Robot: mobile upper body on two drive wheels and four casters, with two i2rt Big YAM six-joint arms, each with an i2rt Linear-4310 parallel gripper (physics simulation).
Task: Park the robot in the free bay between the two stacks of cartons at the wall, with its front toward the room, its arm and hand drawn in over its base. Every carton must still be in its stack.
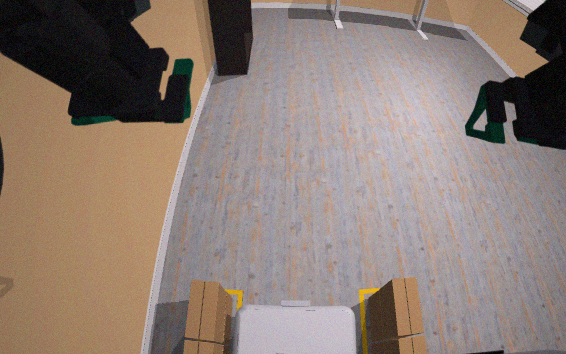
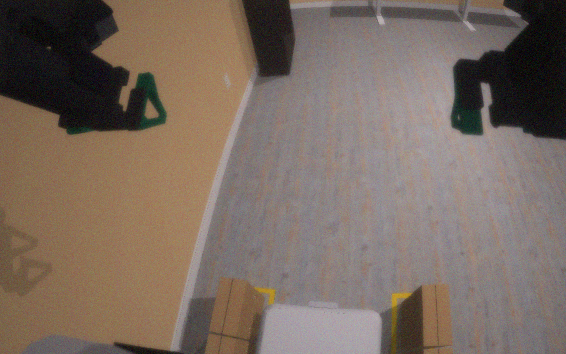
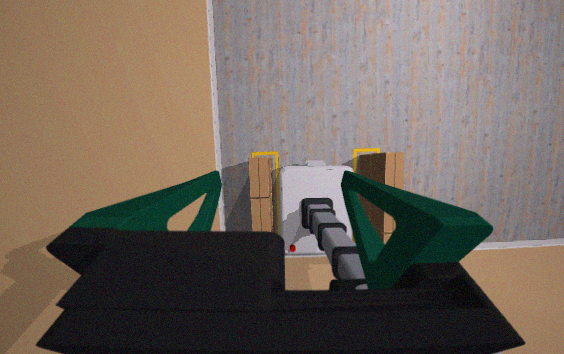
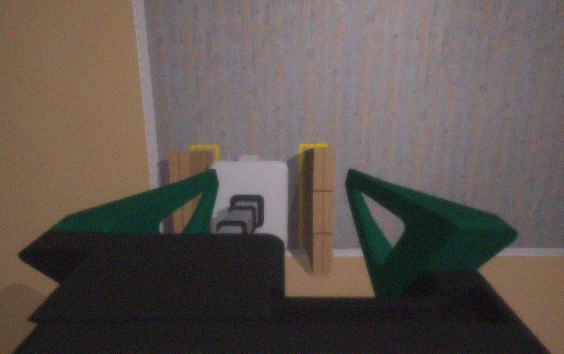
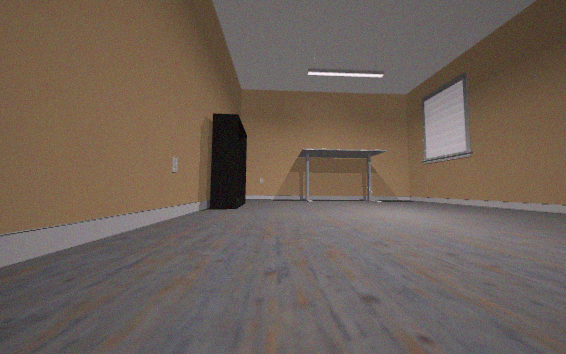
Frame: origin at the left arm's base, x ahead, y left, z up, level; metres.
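Seen in the pictures: left gripper, fingertip midpoint: (image 1: 154,113) (image 2: 139,120) (image 3: 281,177); right gripper, fingertip midpoint: (image 1: 492,133) (image 2: 489,124) (image 4: 281,176).
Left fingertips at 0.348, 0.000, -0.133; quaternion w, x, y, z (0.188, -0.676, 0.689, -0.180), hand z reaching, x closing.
A point is followed by its place in that frame, as x, y, z.
The white base (image 1: 295,330) {0.209, -0.224, -1.150} (image 2: 320,330) {0.217, -0.228, -1.150} (image 3: 310,185) {0.192, -0.181, -1.150} (image 4: 272,180) {0.200, -0.386, -1.150} stands between the left carton stack (image 1: 202,310) {0.256, 0.151, -1.049} (image 2: 227,310) {0.239, 0.150, -1.049} (image 3: 261,180) {0.242, 0.139, -1.049} and the right carton stack (image 1: 407,310) {0.260, -0.686, -1.049} (image 2: 435,315) {0.276, -0.684, -1.050} (image 3: 394,170) {0.294, -0.689, -1.050} (image 4: 322,210), its front toward the room. Both stacks look upright. A narrow gap shows at its right; little floor shows at its left. Yellow floor marks (image 1: 363,325) {0.249, -0.591, -1.409} (image 2: 394,325) {0.280, -0.593, -1.409} (image 4: 301,210) {-0.077, -0.606, -1.408} reach slightly beyond its front. Its rear is near the back wall. My left gripper (image 3: 281,177) {0.348, 0.000, -0.133} and right gripper (image 4: 281,173) {0.342, -0.449, -0.135} are open, empty and held high; their exact overhang is unclear.
A side wall with a white baseboard (image 1: 170,200) {0.927, 0.533, -1.324} (image 2: 212,200) {0.943, 0.529, -1.357} (image 5: 125,222) {1.297, 0.536, -1.363} runs along the left. A tall black cabinet (image 1: 230,40) {2.368, 0.352, -1.025} (image 2: 270,45) {2.369, 0.352, -1.064} (image 5: 228,160) {2.370, 0.323, -0.877} stands against it. A grey table (image 5: 345,153) {3.837, -1.529, -0.485} stands at the far wall.
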